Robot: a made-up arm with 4 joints.
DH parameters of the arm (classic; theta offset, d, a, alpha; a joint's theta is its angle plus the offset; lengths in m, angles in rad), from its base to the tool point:
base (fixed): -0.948 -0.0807 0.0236 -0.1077
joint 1: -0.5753 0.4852 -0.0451 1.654
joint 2: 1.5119 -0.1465 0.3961 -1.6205
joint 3: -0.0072 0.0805 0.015 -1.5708
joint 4: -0.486 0 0.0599 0
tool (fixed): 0.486 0.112 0 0
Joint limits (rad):
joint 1: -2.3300..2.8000
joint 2: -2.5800..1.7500
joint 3: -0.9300..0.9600
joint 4: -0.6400..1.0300
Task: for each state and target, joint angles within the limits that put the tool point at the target. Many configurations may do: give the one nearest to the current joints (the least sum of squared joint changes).
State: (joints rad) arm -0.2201 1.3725 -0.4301 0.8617
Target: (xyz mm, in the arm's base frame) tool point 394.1 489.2 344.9
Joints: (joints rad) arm -0.2391 1.5658 -0.2264 0.9599
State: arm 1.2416 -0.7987 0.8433 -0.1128
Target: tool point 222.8 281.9 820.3
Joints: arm 1.6122 -0.5861 0.0646 0.0318
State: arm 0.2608 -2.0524 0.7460 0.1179
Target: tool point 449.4 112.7 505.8
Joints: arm 1.0348 -1.4485 0.9512 0.0391
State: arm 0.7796 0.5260 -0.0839 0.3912
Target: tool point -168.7 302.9 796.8
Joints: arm 1.4578 0.4433 0.3490 0.4560
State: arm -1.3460 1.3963 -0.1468 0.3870
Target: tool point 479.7 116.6 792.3
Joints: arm -0.9065 0.5370 -0.3585 0.4958
